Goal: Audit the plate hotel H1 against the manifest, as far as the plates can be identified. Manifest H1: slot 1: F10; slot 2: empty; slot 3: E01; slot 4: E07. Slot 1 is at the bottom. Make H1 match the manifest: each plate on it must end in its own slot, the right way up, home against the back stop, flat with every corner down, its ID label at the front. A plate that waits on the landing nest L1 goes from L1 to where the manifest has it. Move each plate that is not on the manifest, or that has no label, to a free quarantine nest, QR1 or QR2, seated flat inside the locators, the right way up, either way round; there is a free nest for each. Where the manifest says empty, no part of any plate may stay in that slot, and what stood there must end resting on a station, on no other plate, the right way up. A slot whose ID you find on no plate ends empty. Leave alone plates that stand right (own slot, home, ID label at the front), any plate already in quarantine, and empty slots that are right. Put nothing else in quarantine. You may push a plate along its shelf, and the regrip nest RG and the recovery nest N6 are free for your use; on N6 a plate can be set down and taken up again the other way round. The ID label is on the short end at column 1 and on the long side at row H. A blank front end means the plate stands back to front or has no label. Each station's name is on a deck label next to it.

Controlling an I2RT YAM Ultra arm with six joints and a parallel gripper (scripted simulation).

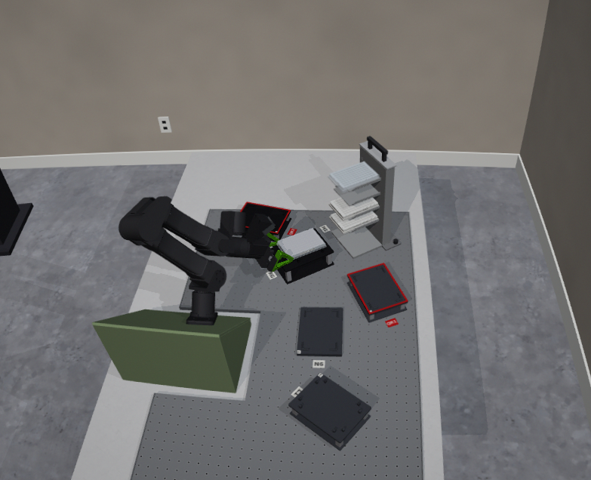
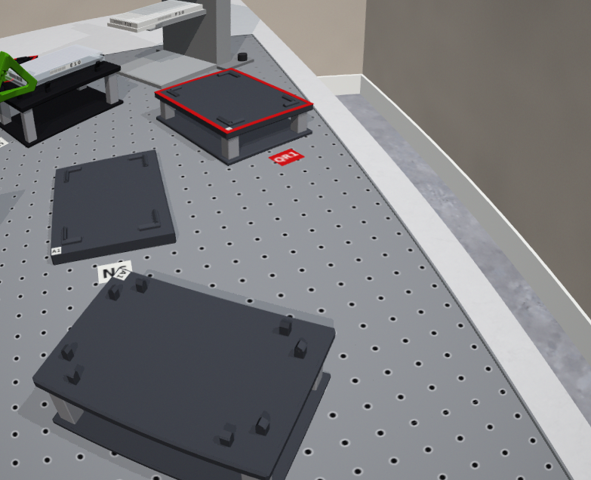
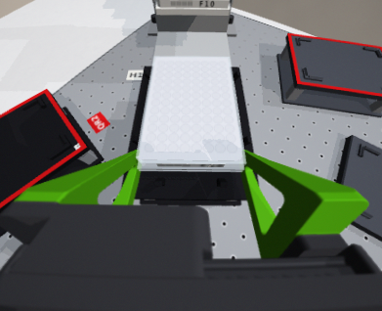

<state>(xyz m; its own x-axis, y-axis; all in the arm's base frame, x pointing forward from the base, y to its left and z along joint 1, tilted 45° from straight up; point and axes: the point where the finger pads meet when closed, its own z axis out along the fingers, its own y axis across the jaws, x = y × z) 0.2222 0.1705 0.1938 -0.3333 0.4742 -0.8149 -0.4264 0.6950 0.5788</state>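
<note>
The clear well plate is 5 cm ahead of my hand and 2 cm to the left of it. The rest, counted from my hand: H1 deck label: 13 cm ahead, 17 cm to the left, 8 cm below; then black regrip nest RG: 5 cm ahead, 2 cm to the left, 2 cm below; then red-rimmed nest QR2: 8 cm behind, 20 cm to the left, 4 cm below.
</note>
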